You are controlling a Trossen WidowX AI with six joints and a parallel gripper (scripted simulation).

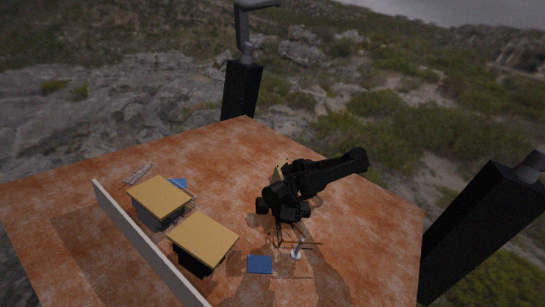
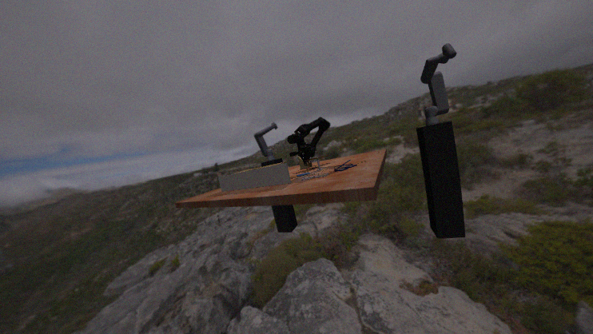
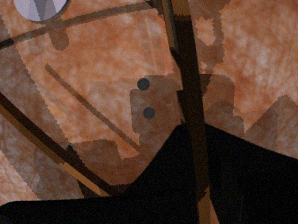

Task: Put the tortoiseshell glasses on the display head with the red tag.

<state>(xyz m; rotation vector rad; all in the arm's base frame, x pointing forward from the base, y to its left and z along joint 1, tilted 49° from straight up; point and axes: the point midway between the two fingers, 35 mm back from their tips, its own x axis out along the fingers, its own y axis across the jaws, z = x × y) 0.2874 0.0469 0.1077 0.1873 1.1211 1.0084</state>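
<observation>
Now: gripper tip 30 mm short of the grey round base, 100 mm to the right of it and 40 mm above it. From my gripper tip the other things lie so: low white wall 330 mm ahead, 260 mm to the right.
</observation>
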